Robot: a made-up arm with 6 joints. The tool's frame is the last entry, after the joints.
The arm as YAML. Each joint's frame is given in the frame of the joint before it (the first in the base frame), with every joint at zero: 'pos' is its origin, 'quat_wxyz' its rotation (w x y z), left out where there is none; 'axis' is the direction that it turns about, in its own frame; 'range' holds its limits. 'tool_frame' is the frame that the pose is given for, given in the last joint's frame.
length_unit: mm
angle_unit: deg
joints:
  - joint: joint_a
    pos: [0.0, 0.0, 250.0]
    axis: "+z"
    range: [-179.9, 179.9]
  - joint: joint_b
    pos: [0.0, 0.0, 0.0]
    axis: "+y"
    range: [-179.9, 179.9]
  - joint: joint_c
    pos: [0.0, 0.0, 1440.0]
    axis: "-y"
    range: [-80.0, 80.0]
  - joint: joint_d
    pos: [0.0, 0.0, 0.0]
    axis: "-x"
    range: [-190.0, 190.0]
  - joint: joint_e
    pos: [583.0, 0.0, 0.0]
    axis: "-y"
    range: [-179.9, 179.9]
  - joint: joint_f
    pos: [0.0, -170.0, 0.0]
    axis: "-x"
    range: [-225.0, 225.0]
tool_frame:
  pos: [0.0, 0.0, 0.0]
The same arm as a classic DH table. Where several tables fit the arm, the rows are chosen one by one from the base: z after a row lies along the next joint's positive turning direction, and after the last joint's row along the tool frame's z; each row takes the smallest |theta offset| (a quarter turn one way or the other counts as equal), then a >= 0, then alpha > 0; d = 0 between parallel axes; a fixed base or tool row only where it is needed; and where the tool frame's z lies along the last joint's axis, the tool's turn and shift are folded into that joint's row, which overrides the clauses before.
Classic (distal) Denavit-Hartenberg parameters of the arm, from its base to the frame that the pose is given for. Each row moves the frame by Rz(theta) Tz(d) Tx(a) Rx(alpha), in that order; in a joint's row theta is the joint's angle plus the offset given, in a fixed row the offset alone. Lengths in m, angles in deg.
joint_a: a 0  alpha -90  d 0.25  theta_offset 0
joint_b: a 1.44  alpha 180  d 0  theta_offset -90
joint_c: a 0  alpha -90  d 0  theta_offset 0
joint_d: a 0  alpha 90  d -0.583  theta_offset 0
joint_e: a 0  alpha -90  d 0.17  theta_offset 0
joint_f: a 0  alpha 90  d 0  theta_offset 90
tool (fixed): a 0  alpha 0  d 0  theta_offset -90
Joint limits (deg, base to tool): -179.9..179.9 -179.9..179.9 -80..80 -190..190 -179.9..179.9 -225..225

